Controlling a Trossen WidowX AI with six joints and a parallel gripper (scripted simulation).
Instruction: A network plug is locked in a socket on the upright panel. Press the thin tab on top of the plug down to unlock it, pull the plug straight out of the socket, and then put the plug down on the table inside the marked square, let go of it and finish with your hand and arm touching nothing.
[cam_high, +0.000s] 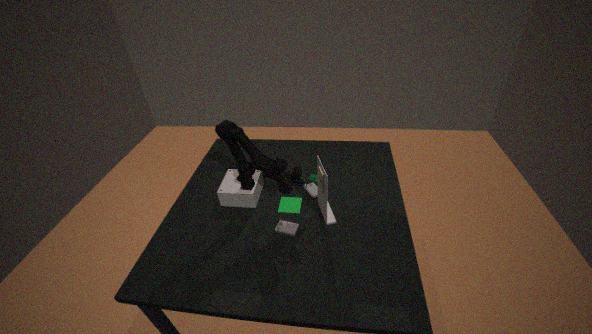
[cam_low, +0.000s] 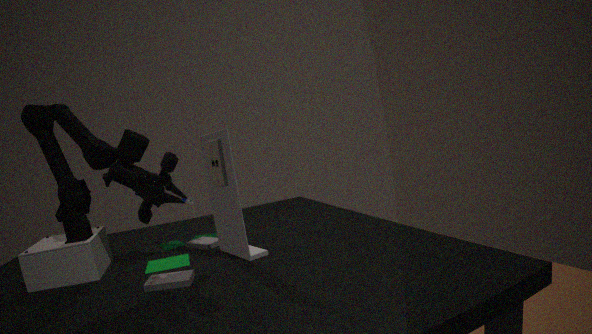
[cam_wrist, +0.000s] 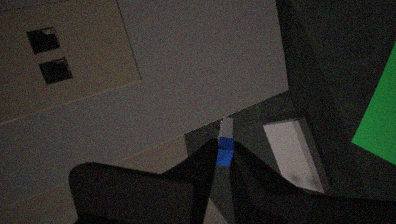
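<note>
The green square lies 16 cm below my gripper tip, 9 cm behind it and 1 cm to the right of it. From my gripper tip the other things lie so: white panel 11 cm ahead, 4 cm to the right, 1 cm below; then network plug 1 cm ahead.
</note>
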